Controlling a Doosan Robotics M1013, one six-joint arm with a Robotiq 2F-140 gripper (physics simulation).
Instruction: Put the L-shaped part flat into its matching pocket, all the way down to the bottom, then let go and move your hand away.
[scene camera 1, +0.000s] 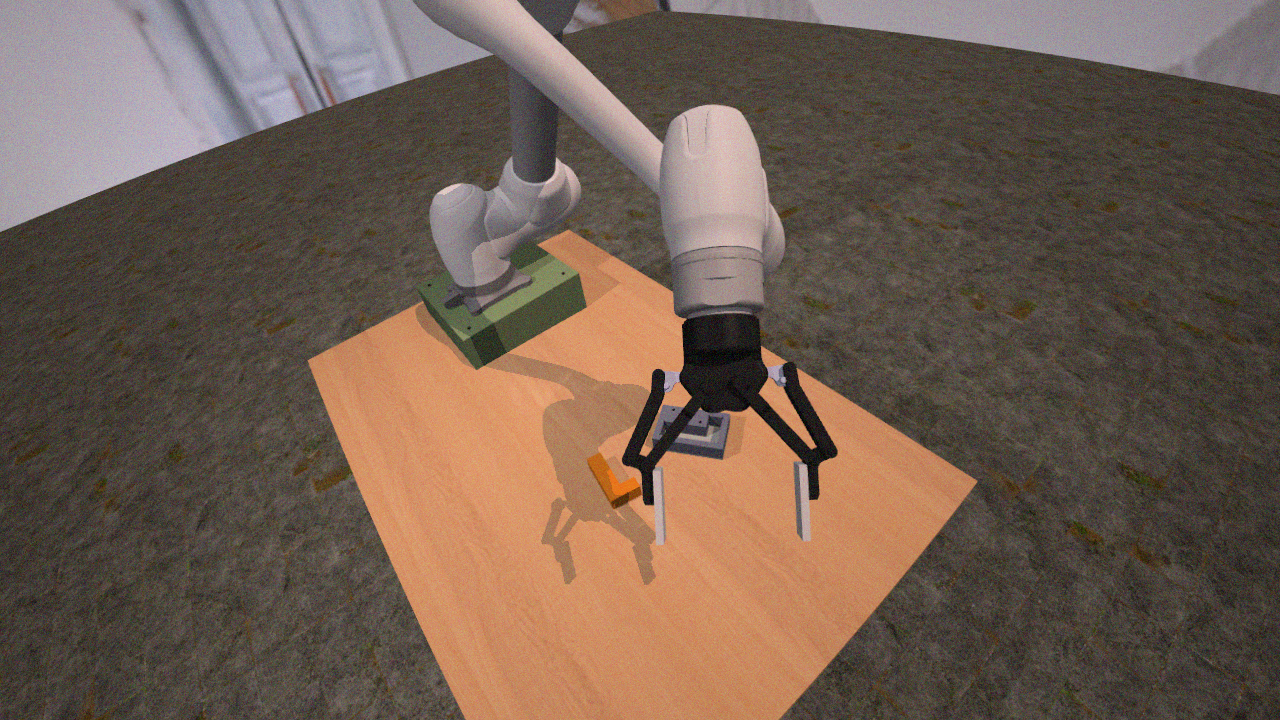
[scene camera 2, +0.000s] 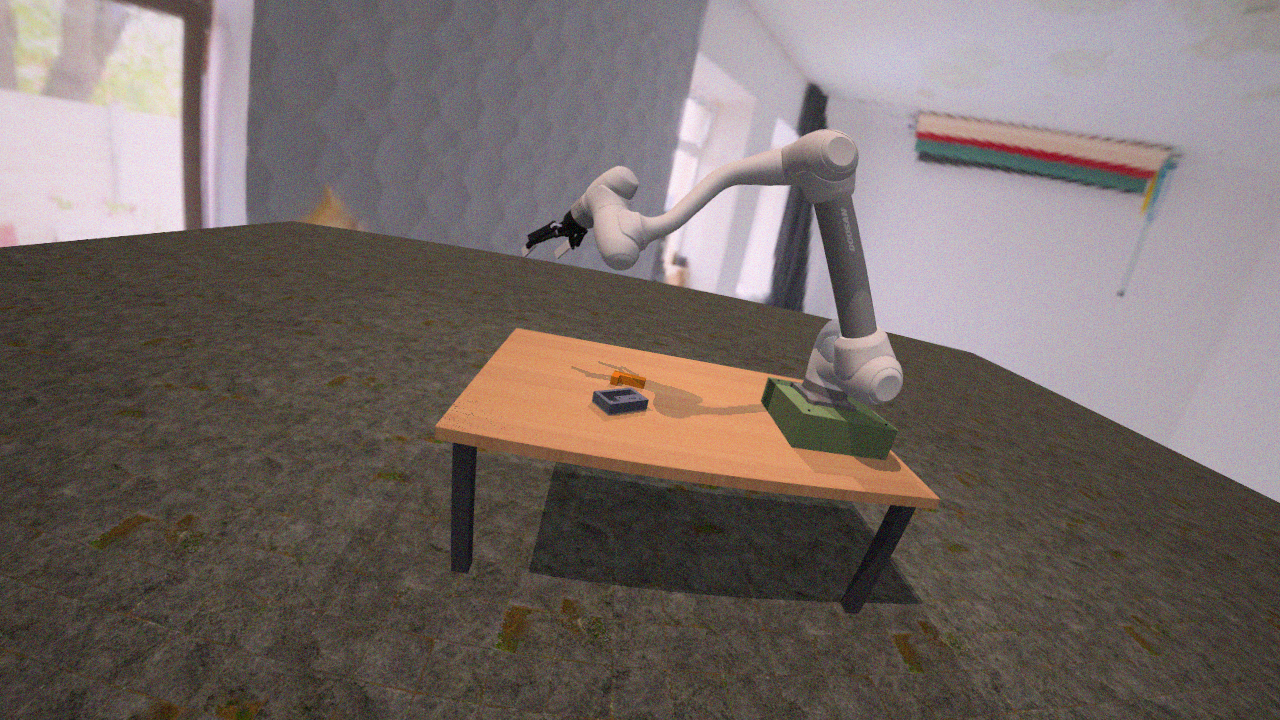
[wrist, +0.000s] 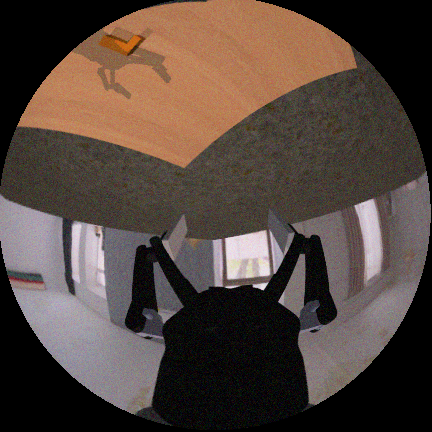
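Seen in the pictures: gripper, fingertip midpoint: (scene camera 1: 731, 539) (scene camera 2: 540, 254) (wrist: 226, 219); arm's base, origin of the base link: (scene camera 1: 489, 286) (scene camera 2: 822, 398).
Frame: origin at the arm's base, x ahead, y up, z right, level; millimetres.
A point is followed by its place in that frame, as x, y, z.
Observation:
The orange L-shaped part (scene camera 1: 609, 483) @[663, -73, 108] (scene camera 2: 627, 380) @[650, -87, 89] (wrist: 120, 45) lies on the table beside the pocket block, apart from it. The dark blue-grey block with the pocket (scene camera 1: 668, 445) (scene camera 2: 625, 406) @[660, -80, -137] stands on the table; in scene camera 1 the gripper's linkage partly covers it, and it does not show in the wrist view. My gripper (scene camera 1: 731, 540) @[1006, 267, 150] (scene camera 2: 543, 254) @[1006, 267, 150] (wrist: 226, 219) @[1006, 267, 150] is wide open and empty. It hangs high above the table and is tilted, with its fingers pointing outward past the table's end.
The wooden table (scene camera 1: 429, 501) @[431, -103, 395] (scene camera 2: 716, 456) @[414, -103, -309] (wrist: 215, 100) @[1001, -103, 143] carries the green base box (scene camera 1: 537, 313) @[152, -40, -50] (scene camera 2: 836, 433) @[23, -36, -193] of the arm at its far end from the gripper. The arm's shadow falls across the table and around the orange part. Grey floor surrounds the table.

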